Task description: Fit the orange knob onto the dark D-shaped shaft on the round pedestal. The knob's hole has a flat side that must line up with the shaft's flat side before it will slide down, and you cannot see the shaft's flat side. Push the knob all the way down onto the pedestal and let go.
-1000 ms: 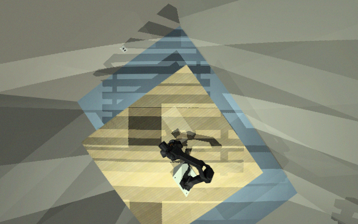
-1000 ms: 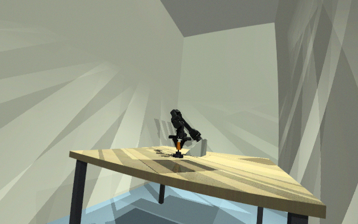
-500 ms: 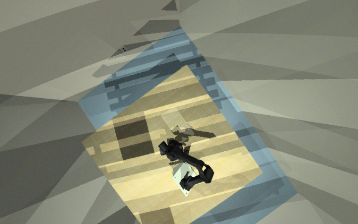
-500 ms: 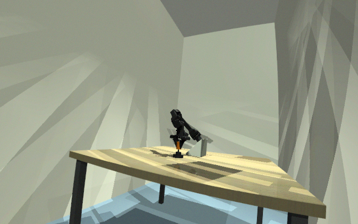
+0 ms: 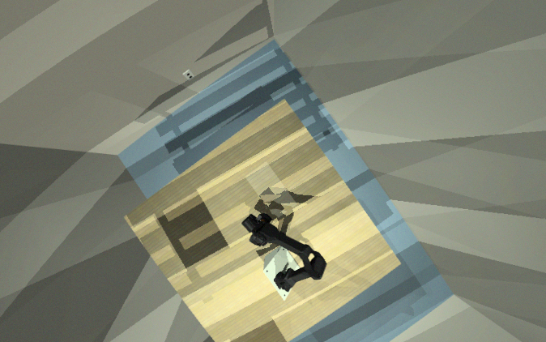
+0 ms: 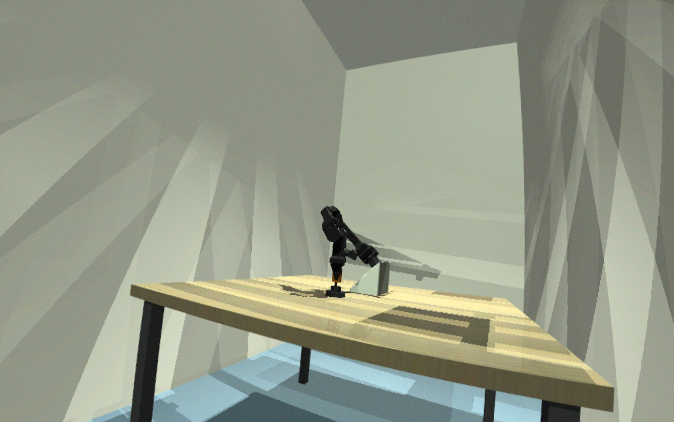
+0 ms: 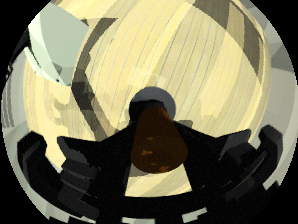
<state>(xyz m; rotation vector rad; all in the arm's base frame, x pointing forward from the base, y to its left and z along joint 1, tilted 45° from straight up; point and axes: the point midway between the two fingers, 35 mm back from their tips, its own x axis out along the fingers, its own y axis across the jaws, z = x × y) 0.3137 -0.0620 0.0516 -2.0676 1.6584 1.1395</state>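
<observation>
Now: the orange knob 20 mm above my gripper tip. The rest, counted from my gripper tip: dark round pedestal (40 mm below).
</observation>
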